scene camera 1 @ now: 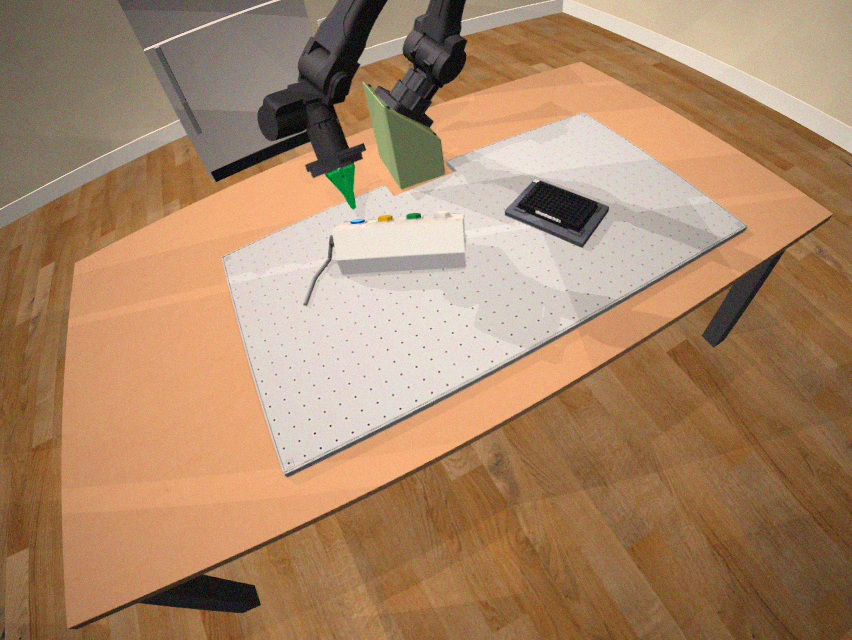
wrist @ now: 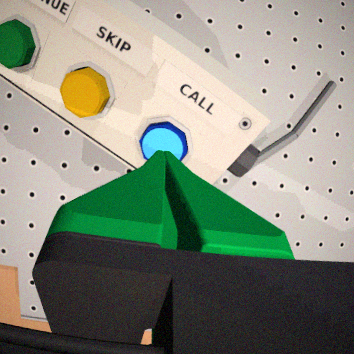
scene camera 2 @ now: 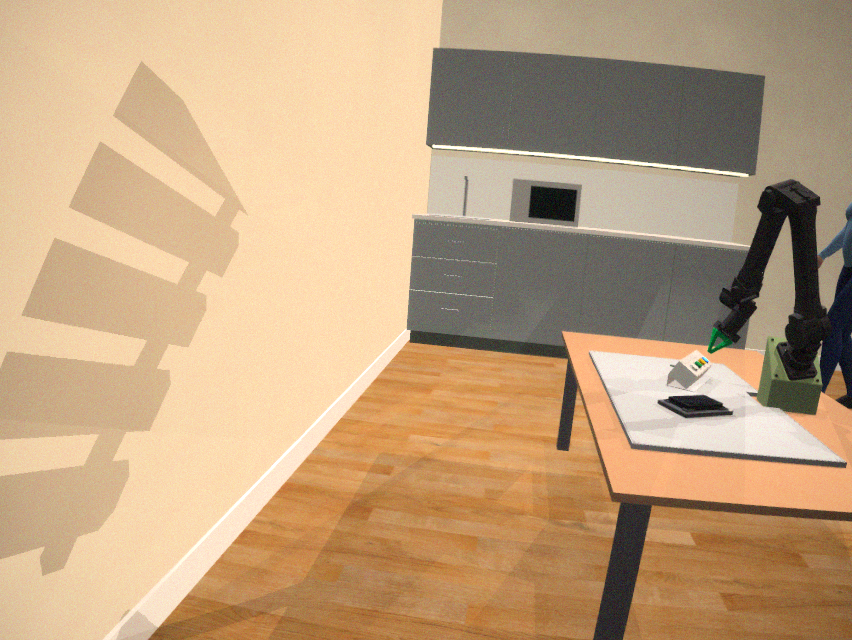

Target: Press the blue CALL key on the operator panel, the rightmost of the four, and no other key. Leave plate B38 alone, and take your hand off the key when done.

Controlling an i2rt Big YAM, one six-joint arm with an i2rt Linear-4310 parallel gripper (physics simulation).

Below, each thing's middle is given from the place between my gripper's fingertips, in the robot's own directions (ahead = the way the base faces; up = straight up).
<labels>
Right now the blue CALL key [wrist: 163,135] is 1 cm ahead of my hand and 3 cm below it. The rest, counted from my hand: yellow SKIP key [wrist: 84,92] (4 cm ahead, 4 cm to the left, 2 cm below).
</labels>
